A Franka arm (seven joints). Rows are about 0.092 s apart.
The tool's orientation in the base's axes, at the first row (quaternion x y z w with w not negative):
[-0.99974 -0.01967 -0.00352 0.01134]
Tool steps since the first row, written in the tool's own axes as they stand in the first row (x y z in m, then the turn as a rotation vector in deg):
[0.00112 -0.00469 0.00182 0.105 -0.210 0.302]
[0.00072 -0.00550 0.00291 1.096 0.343 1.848]
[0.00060 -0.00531 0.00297 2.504 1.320 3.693]
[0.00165 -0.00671 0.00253 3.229 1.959 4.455]
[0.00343 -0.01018 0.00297 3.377 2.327 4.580]
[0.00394 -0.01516 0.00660 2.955 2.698 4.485]
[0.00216 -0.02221 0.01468 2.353 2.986 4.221]
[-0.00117 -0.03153 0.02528 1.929 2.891 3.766]
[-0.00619 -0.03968 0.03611 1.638 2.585 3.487]
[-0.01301 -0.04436 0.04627 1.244 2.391 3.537]
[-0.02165 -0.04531 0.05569 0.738 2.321 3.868]
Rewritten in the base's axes. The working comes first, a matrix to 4 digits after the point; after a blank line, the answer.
The tool's axes in the first row as the columns of a matrix, in the base's axes (used below as rounded here):
[0.9992 0.0394 0.0066]
[0.0392 -0.9990 0.0228]
[0.0075 -0.0225 -0.9997]

[0.00095 0.00477 -0.00171 0.099 0.221 -0.296]
[0.00052 0.00559 -0.00278 1.121 -0.258 -1.847]
[0.00041 0.00540 -0.00285 2.578 -1.136 -3.703]
[0.00140 0.00683 -0.00237 3.333 -1.729 -4.474]
[0.00305 0.01037 -0.00271 3.496 -2.088 -4.606]
[0.00338 0.01545 -0.00623 3.089 -2.477 -4.522]
[0.00138 0.02261 -0.01416 2.497 -2.795 -4.269]
[-0.00224 0.03203 -0.02457 2.066 -2.727 -3.815]
[-0.00751 0.04022 -0.03525 1.762 -2.439 -3.532]
[-0.01444 0.04486 -0.04536 1.361 -2.259 -3.580]
[-0.02305 0.04569 -0.05482 0.854 -2.202 -3.914]

